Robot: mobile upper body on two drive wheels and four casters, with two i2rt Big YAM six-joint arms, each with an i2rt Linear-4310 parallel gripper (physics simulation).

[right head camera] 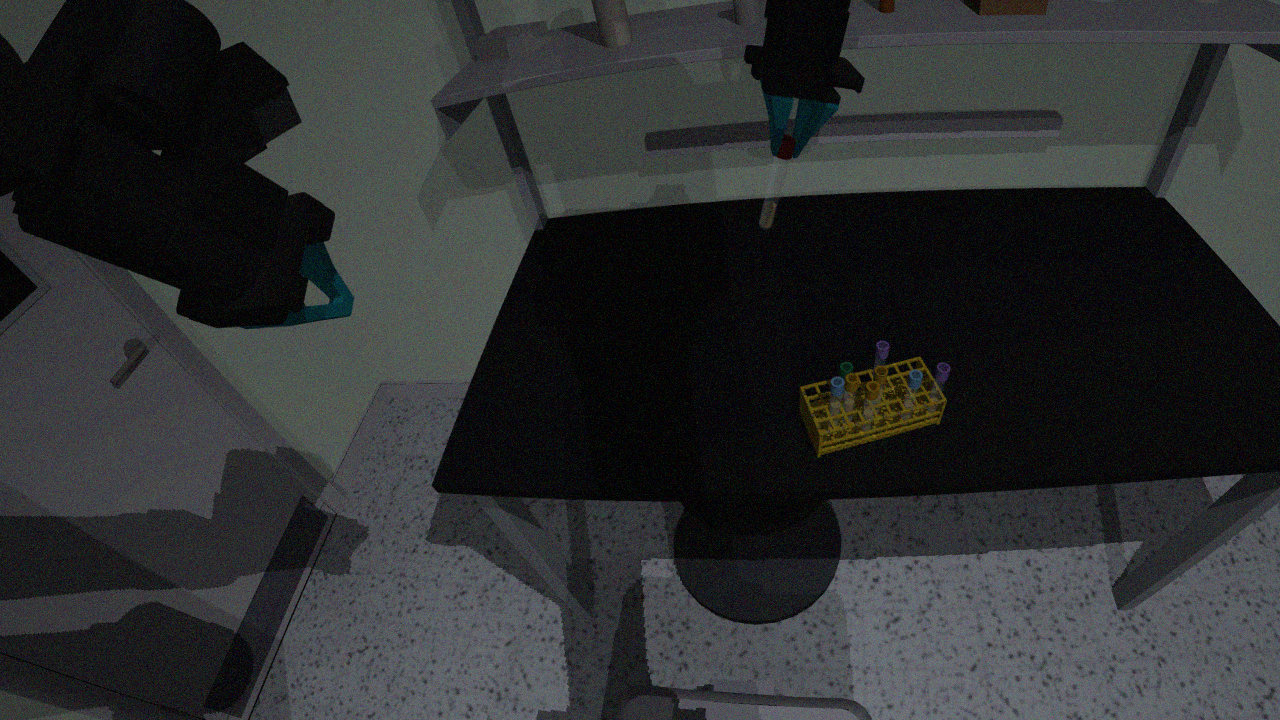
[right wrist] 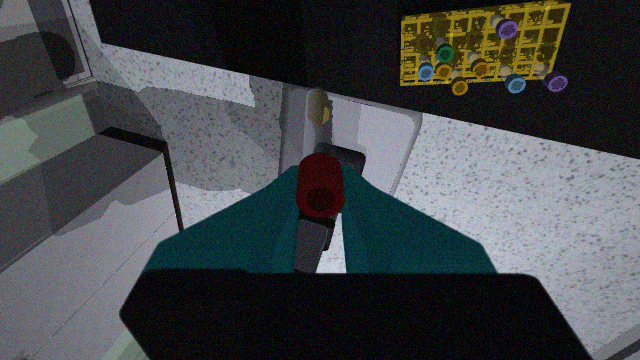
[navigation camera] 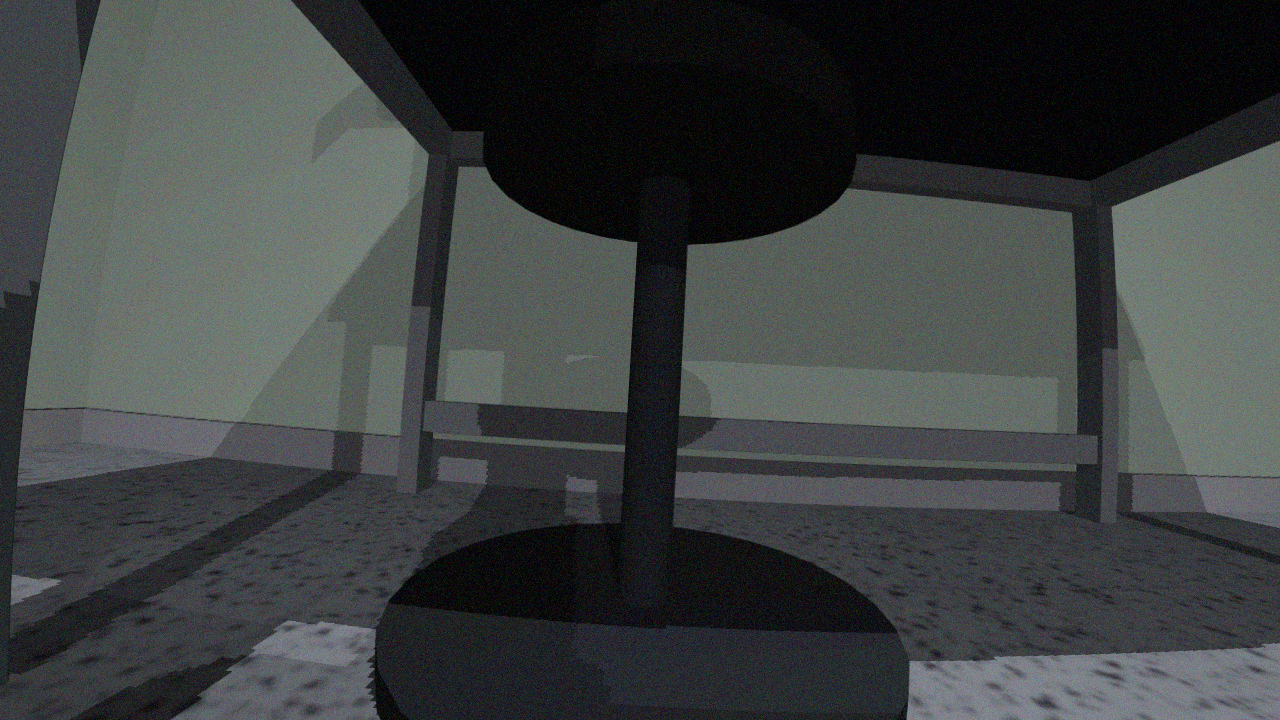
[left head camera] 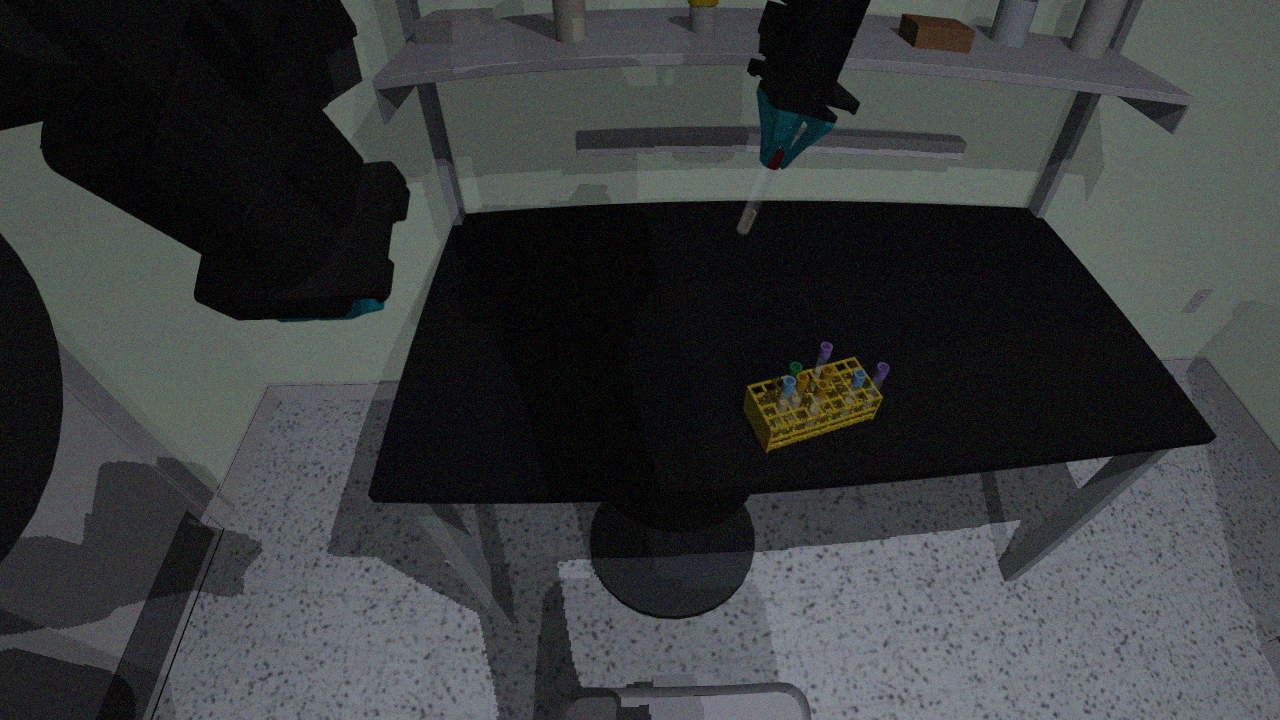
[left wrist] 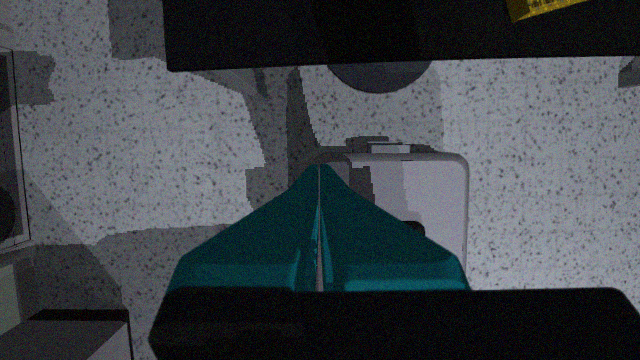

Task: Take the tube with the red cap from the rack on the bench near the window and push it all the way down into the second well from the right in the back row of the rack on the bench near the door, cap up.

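Frame: origin at the left arm's base, x ahead, y left, z up, level; centimetres.
Seen in the pictures: left gripper, fingertip midpoint: (right head camera: 349,306) (left head camera: 380,299) (left wrist: 319,179); right gripper, fingertip midpoint: (right head camera: 783,154) (right wrist: 320,178) (left head camera: 771,165).
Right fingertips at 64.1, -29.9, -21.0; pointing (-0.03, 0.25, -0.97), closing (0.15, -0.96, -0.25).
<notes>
Offsets run from my right fingertips to a thing's top centre, as dx, dy, dz. "*": to the spot under its first point. Level surfaces: height alone.
My right gripper (left head camera: 776,162) (right head camera: 785,152) (right wrist: 320,178) is shut on the red cap of the tube {+0.1, +1.1, +1.9} (left head camera: 757,198) (right head camera: 773,192) (right wrist: 320,192), which hangs cap up and slightly tilted, high above the bench. A yellow rack {-0.2, -12.3, -38.0} (left head camera: 819,435) (right head camera: 881,436) (right wrist: 402,50) stands on the black bench {dz -43.7} (left head camera: 572,358) (right head camera: 626,358), nearer its front edge, lower and to the right of the tube. It holds several tubes with purple, green, blue and orange caps. My left gripper (right head camera: 347,304) (left wrist: 319,179) is shut and empty, left of the bench. In the left wrist view a corner of the rack (left wrist: 520,12) shows.
A grey shelf {dz +1.9} (left head camera: 662,53) (right head camera: 554,71) with jars and a brown box {* +42.4, -37.0, +4.8} (left head camera: 936,33) runs behind the right gripper. A round stool (left head camera: 671,573) (right head camera: 756,577) (navigation camera: 657,358) stands under the bench front. A door (right head camera: 80,394) is at the left.
</notes>
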